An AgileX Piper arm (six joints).
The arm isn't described. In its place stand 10 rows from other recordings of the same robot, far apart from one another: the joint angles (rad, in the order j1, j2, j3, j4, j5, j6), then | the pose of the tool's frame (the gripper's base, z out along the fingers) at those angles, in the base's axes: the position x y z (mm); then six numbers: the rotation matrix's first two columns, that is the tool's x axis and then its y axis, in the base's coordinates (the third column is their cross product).
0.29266 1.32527 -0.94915 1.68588 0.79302 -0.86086 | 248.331, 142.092, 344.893, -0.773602, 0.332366, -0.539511, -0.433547, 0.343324, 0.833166
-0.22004 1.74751 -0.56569 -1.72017 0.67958 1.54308 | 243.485, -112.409, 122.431, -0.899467, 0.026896, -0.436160, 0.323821, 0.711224, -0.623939
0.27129 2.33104 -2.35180 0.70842 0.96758 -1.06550 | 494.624, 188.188, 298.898, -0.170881, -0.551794, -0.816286, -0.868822, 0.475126, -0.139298
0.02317 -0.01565 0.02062 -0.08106 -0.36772 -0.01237 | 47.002, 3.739, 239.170, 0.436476, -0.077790, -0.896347, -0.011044, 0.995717, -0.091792
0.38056 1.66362 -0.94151 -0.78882 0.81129 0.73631 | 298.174, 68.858, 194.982, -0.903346, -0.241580, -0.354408, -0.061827, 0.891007, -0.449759
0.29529 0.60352 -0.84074 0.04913 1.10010 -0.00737 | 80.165, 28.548, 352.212, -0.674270, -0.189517, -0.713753, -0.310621, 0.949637, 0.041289
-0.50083 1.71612 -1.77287 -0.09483 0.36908 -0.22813 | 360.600, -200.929, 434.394, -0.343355, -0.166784, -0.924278, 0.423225, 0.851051, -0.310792
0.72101 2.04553 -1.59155 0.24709 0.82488 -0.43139 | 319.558, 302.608, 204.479, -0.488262, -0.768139, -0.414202, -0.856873, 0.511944, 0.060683
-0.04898 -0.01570 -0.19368 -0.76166 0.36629 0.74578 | 37.404, -24.353, 253.759, 0.031145, 0.016244, -0.999383, 0.293712, 0.955575, 0.024685
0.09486 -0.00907 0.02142 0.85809 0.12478 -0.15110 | 55.192, 13.859, 199.096, -0.126885, 0.634567, -0.762381, -0.138944, 0.749645, 0.647091
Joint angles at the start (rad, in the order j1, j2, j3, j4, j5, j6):
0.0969 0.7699 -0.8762 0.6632 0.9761 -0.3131
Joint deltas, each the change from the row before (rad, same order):
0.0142 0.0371 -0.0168 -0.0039 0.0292 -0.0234
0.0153 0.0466 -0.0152 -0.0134 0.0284 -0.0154
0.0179 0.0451 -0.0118 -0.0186 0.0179 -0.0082
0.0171 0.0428 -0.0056 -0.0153 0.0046 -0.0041
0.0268 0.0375 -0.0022 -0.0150 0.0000 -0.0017
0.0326 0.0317 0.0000 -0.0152 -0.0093 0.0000
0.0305 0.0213 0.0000 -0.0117 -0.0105 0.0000
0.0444 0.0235 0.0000 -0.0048 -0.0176 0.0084
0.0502 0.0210 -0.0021 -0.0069 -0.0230 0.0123
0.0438 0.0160 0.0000 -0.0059 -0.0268 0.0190
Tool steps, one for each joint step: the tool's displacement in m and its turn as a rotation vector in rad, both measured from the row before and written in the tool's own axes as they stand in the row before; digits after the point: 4 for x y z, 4 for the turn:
-0.0027 -0.0005 0.0063 -0.0154 0.0516 -0.0229
-0.0028 -0.0026 0.0088 -0.0088 0.0633 -0.0151
-0.0028 -0.0032 0.0093 -0.0034 0.0577 -0.0117
-0.0027 -0.0037 0.0099 -0.0011 0.0475 -0.0042
-0.0017 -0.0017 0.0100 -0.0057 0.0452 -0.0101
-0.0015 -0.0002 0.0096 -0.0052 0.0357 -0.0154
-0.0011 0.0013 0.0071 -0.0056 0.0235 -0.0181
-0.0016 0.0041 0.0086 -0.0163 0.0217 -0.0160
-0.0019 0.0057 0.0081 -0.0155 0.0153 -0.0201
-0.0016 0.0052 0.0070 -0.0113 0.0065 -0.0098

